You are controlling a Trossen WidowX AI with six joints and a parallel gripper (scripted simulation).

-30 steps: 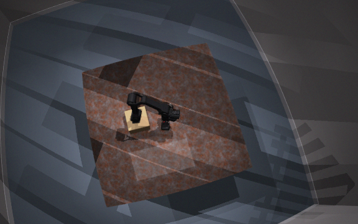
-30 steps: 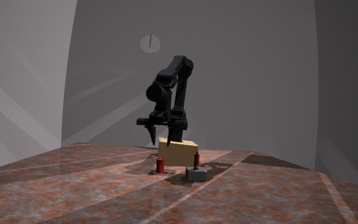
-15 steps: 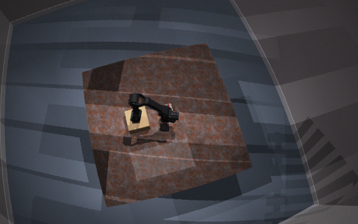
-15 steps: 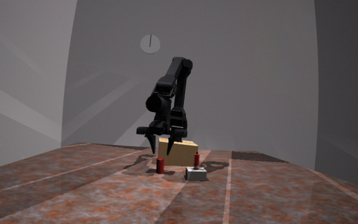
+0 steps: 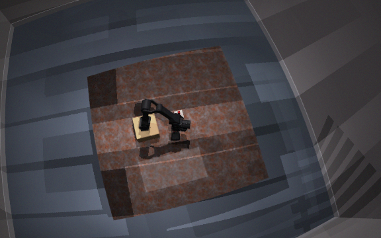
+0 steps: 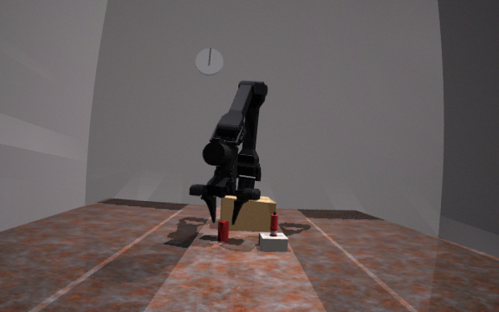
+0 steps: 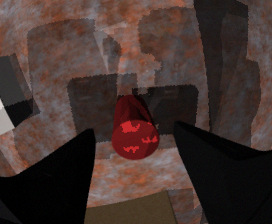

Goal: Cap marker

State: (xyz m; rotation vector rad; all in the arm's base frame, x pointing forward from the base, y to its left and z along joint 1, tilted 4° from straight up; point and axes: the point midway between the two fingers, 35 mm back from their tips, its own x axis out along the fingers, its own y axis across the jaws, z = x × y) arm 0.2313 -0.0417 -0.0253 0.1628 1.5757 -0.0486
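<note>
The red cap is 2 cm below my gripper tip. From my gripper tip the other things lie so: grey holder block: 4 cm ahead, 13 cm to the left, 3 cm below.
</note>
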